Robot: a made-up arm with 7 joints.
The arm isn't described. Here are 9 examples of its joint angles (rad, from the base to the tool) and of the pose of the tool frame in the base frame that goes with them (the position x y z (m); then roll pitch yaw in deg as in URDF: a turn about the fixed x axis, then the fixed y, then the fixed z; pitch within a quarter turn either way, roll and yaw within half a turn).
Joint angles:
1: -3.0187 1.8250 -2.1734 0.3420 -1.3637 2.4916 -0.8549
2: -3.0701 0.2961 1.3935 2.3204 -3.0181 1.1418 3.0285
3: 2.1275 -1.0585 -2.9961 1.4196 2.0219 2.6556 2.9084
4: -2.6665 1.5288 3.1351 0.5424 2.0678 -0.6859 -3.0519
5: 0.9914 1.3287 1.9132 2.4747 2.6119 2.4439 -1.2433
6: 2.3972 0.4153 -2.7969 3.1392 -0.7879 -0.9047 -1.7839
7: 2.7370 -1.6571 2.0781 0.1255 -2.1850 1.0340 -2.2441
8: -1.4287 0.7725 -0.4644 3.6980 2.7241 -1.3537 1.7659
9: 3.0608 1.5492 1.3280 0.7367 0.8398 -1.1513 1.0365
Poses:
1: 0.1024 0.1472 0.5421 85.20 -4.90 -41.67
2: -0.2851 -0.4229 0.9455 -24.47 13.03 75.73
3: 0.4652 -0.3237 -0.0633 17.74 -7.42 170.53
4: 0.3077 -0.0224 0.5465 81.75 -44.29 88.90
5: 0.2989 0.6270 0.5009 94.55 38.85 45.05
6: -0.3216 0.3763 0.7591 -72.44 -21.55 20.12
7: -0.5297 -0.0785 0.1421 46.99 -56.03 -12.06
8: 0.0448 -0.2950 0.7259 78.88 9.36 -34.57
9: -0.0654 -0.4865 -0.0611 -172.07 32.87 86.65
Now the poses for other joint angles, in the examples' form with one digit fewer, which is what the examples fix.
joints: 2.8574 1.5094 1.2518 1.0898 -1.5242 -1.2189 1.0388
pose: -0.252 -0.488 0.210 -37.4 -11.2 165.1
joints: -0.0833 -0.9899 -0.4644 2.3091 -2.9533 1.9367 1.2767
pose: -0.549 -0.108 0.827 -126.0 -34.5 91.8
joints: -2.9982 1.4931 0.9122 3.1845 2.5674 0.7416 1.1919
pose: -0.884 -0.051 0.334 44.6 -4.6 -97.8
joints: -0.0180 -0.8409 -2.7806 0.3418 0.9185 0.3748 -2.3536
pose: 0.015 -0.110 -0.368 -133.4 -23.7 -93.6
